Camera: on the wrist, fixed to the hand. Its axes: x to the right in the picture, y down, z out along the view.
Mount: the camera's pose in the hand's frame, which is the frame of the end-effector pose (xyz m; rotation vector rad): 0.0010 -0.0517 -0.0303 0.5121 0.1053 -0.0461
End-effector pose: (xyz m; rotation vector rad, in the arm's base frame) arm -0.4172 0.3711 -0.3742 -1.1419 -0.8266 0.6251
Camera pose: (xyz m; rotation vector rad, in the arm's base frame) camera -0.3906 0.3399 -0.3305 -0.6806 -0.5556 0.6830
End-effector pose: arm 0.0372 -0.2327 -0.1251 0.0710 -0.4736 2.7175
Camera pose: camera 0.0562 -0.1771 -0.1372 0.0724 0.2574 2.7097
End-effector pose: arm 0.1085 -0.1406 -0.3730 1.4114 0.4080 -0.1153
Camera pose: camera 0.0867 -0.1196 -0.4247 1.9183 0.5216 -0.1930
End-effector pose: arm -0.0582 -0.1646 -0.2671 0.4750 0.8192 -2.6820
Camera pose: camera -0.0715 -0.1062 -0.2663 0.7213 0.1524 -2.9195
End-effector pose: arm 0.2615 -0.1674 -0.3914 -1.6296 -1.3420 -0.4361
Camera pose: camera 0.2239 -0.1944 -0.3534 -1.1395 -1.2842 -0.1789
